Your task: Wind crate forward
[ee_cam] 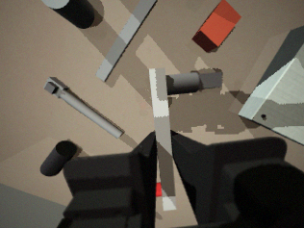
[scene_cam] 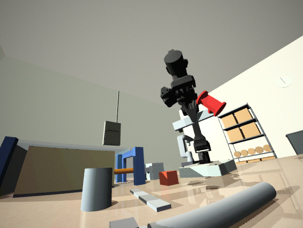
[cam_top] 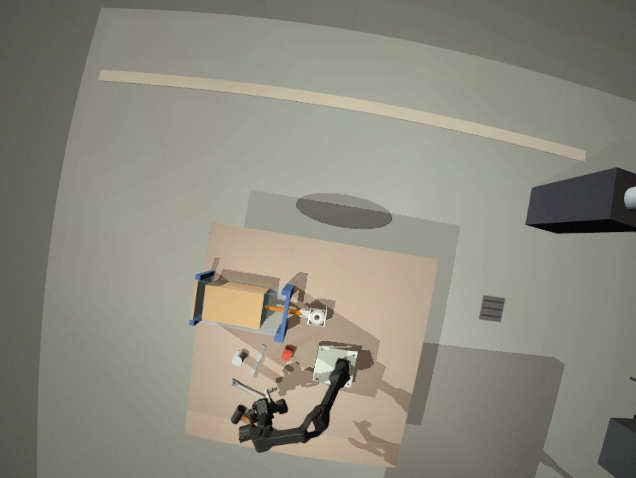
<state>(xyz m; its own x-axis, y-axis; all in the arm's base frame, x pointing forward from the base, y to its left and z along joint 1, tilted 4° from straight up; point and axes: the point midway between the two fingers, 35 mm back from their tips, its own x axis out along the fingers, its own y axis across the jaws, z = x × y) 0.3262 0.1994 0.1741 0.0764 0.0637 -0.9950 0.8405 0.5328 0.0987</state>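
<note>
My gripper tip is 10 mm short of the red knob, 60 mm to the right of it and 20 mm below it. Round my gripper tip: winch crank handle (20 mm to the left, 10 mm above); blue frame (20 mm ahead, 440 mm to the right, 60 mm below); flat bar (130 mm ahead, 90 mm to the right, 160 mm below).
</note>
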